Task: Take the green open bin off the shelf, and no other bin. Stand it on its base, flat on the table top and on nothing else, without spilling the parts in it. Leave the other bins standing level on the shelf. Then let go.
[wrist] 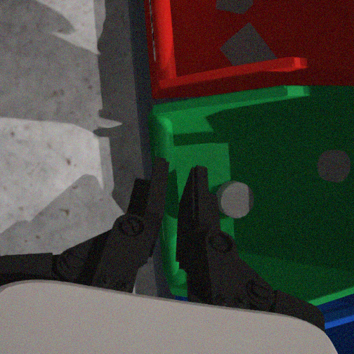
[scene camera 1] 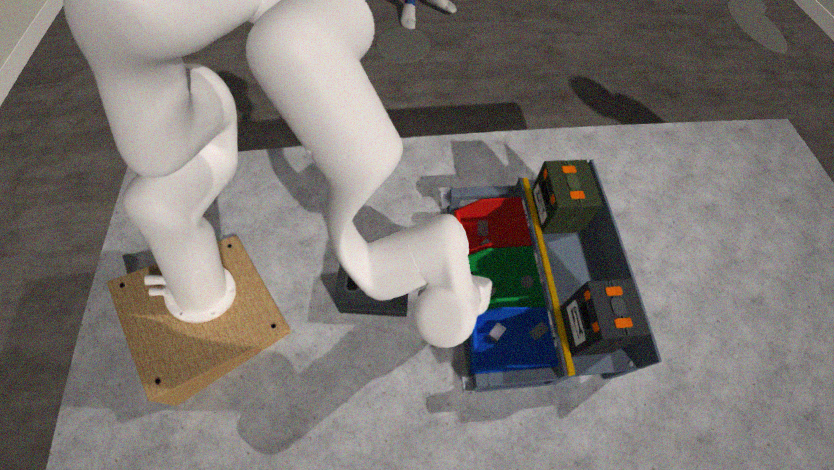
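Where they show: arm's base at its link origin: [scene camera 1: 201,292].
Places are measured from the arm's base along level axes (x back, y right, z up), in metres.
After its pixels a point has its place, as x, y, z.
The green open bin [scene camera 1: 510,271] {-0.601, 0.018, -0.034} [wrist: 200,156] sits in the middle of the shelf [scene camera 1: 546,262] {-0.636, 0.050, 0.069} [wrist: 141,100], between the red bin [scene camera 1: 504,224] {-0.616, -0.090, -0.034} [wrist: 200,27] and the blue bin [scene camera 1: 519,353] {-0.579, 0.180, -0.035} [wrist: 346,326]. A round grey part [wrist: 235,200] lies inside near its front, and another grey part [wrist: 334,166] farther in. My gripper [wrist: 174,183] is shut on the green bin's front wall, one finger outside and one inside. The arm's wrist hides the fingers in the scene view. Whether the bin is raised cannot be told.
An olive case [scene camera 1: 577,216] {-0.694, -0.007, 0.120} and a dark grey case [scene camera 1: 606,338] {-0.639, 0.214, 0.178} stand in the rear section behind the yellow strip. A dark box [scene camera 1: 373,306] {-0.325, 0.070, 0.011} stands on the table top [scene camera 1: 729,262] {-1.101, 0.063, -0.043}, partly hidden under the arm. The arm's base is on a wooden plate [scene camera 1: 192,361] {-0.007, 0.133, 0.018}.
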